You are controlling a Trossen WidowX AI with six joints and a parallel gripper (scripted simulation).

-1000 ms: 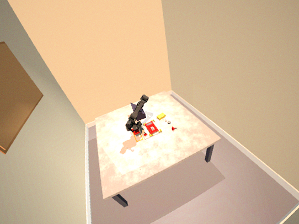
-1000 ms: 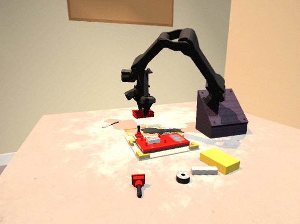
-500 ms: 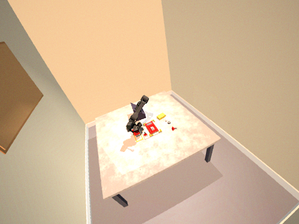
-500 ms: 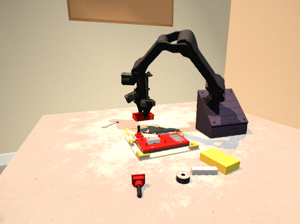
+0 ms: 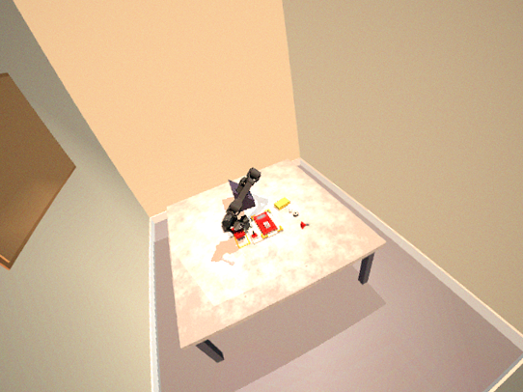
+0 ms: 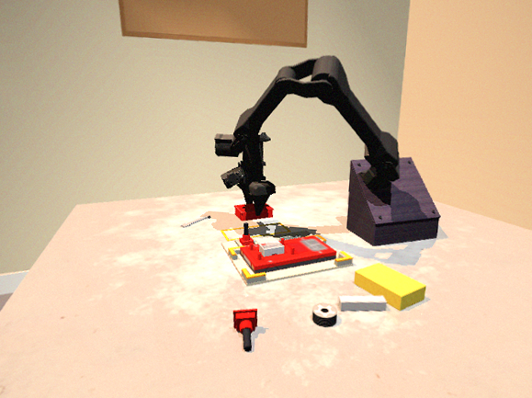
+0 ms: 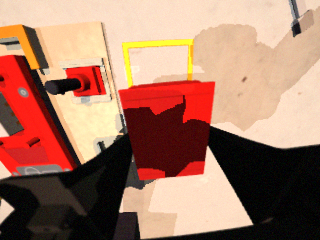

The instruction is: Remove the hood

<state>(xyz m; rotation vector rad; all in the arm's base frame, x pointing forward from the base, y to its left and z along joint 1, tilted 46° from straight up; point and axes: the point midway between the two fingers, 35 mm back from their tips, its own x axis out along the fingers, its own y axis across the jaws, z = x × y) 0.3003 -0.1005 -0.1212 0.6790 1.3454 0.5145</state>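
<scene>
My gripper tip is 9 cm to the right of the black shaft, 5 cm short of it and 2 cm above it. From my gripper tip the other things lie so: yellow block (42 cm to the left, 11 cm behind, 4 cm below); red hood (1 cm above); grey screw (16 cm to the right, 13 cm ahead, 6 cm below).
</scene>
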